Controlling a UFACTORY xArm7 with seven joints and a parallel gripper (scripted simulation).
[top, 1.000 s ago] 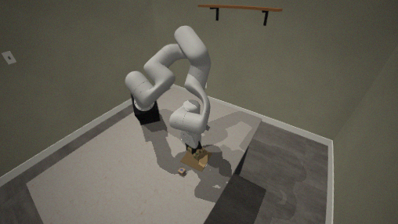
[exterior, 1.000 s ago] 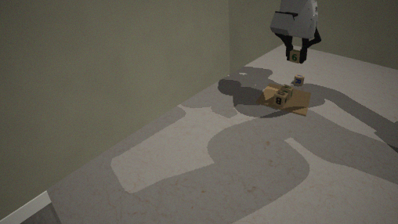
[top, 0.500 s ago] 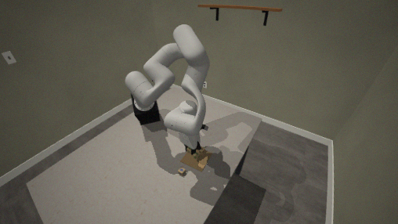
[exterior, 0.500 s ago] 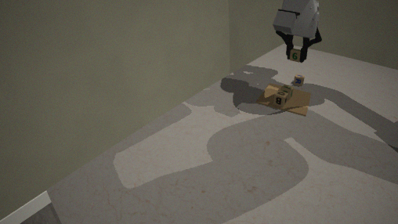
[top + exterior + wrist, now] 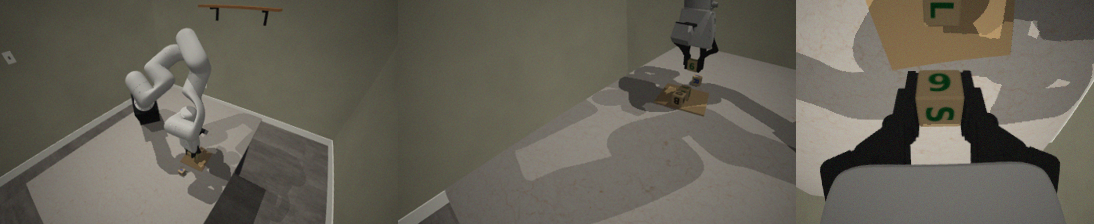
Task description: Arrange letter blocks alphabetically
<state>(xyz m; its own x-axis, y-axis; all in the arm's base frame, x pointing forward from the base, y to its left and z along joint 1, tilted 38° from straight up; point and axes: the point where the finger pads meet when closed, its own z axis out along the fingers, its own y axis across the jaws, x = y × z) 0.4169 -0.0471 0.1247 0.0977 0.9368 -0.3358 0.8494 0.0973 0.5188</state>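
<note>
The tan mat lies 10 mm ahead of my hand, 50 mm to the left of it and 90 mm below it. The rest, counted from my hand: wooden block: 10 mm below.
</note>
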